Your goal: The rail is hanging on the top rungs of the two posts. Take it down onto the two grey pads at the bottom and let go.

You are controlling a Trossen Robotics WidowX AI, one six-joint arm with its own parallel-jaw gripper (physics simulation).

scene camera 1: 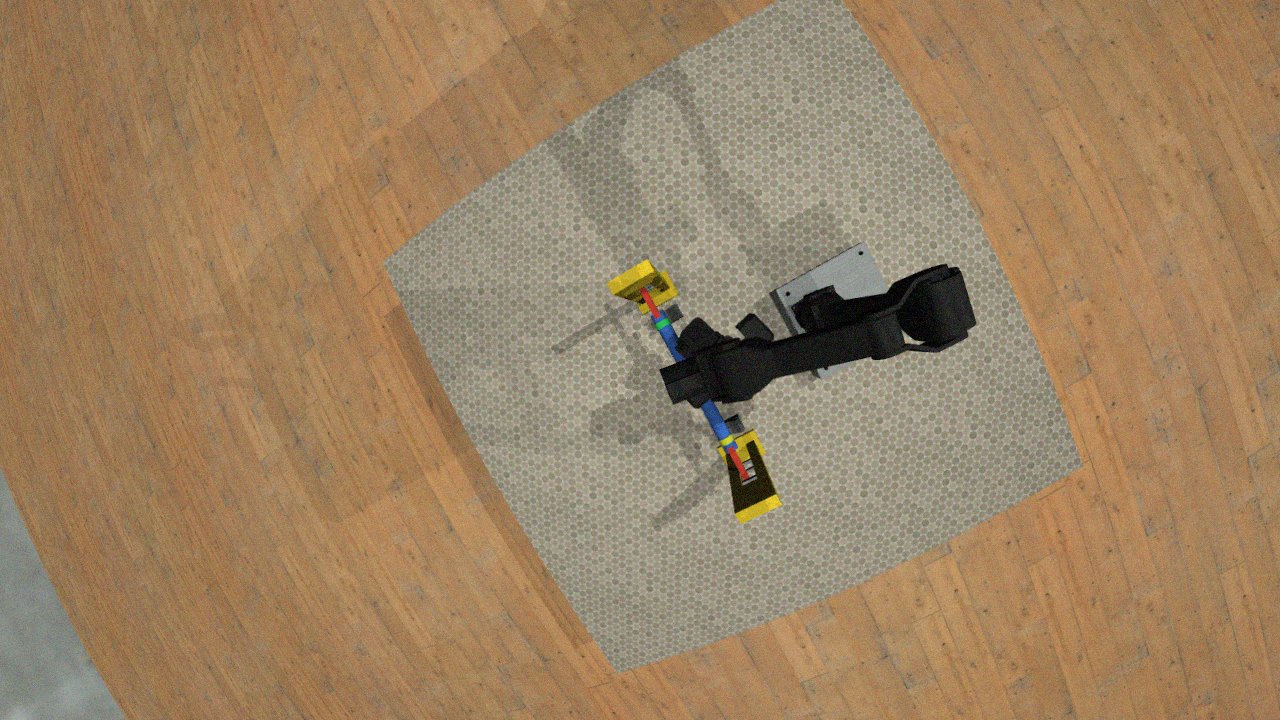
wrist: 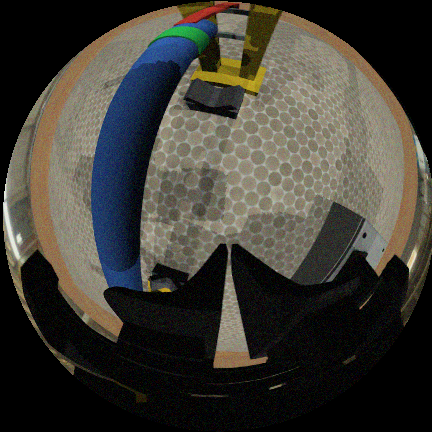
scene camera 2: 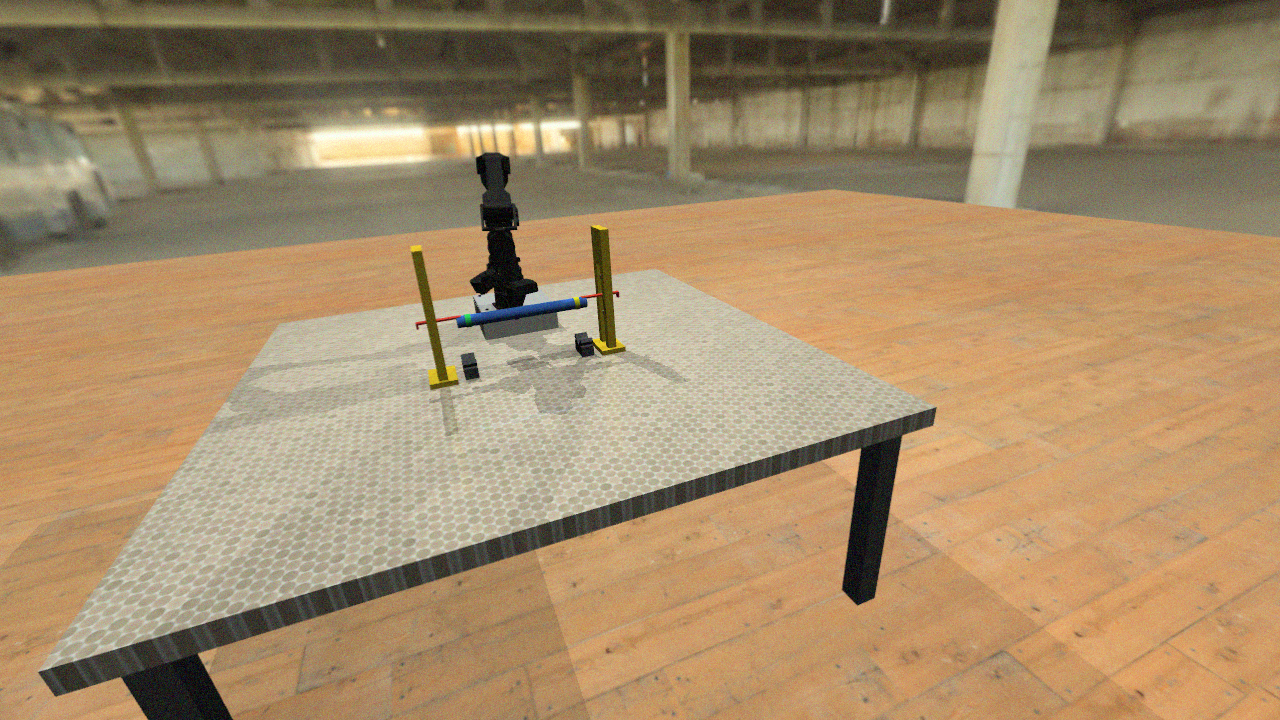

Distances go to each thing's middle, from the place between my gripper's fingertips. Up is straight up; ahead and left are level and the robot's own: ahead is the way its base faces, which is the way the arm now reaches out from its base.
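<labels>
With the blue rail [wrist: 126, 137] in sight, I find my gripper 60 mm short of it and 10 mm to the right of it, and, for the last of it, my gripper is 30 mm below the rail.
</labels>
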